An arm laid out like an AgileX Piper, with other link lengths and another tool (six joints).
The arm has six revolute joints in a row. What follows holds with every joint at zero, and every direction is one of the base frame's.
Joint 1 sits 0.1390 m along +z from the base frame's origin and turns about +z.
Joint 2 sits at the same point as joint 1 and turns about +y.
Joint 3 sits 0.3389 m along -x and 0.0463 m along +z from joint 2 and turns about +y.
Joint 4 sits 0.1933 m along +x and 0.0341 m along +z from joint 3 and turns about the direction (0.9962, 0, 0.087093).
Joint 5 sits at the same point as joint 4 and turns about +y.
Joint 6 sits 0.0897 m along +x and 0.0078 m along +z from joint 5 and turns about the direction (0.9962, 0, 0.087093).
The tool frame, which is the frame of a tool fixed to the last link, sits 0.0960 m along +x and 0.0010 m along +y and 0.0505 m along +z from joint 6; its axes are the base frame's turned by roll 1.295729, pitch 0.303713 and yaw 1.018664 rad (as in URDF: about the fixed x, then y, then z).
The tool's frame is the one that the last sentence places.
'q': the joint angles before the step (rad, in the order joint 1, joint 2, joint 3, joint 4, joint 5, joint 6). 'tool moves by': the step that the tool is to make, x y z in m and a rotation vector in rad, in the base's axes. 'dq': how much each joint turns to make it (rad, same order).
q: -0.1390 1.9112 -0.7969 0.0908 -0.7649 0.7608
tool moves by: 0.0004 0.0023 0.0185 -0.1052 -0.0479 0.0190
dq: 0.0000 -0.0101 0.0002 0.0000 -0.0585 -0.0957
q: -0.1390 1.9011 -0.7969 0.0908 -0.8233 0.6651
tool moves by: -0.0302 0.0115 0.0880 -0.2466 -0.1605 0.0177
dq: -0.0001 -0.1682 0.0011 -0.0001 -0.0420 -0.2199
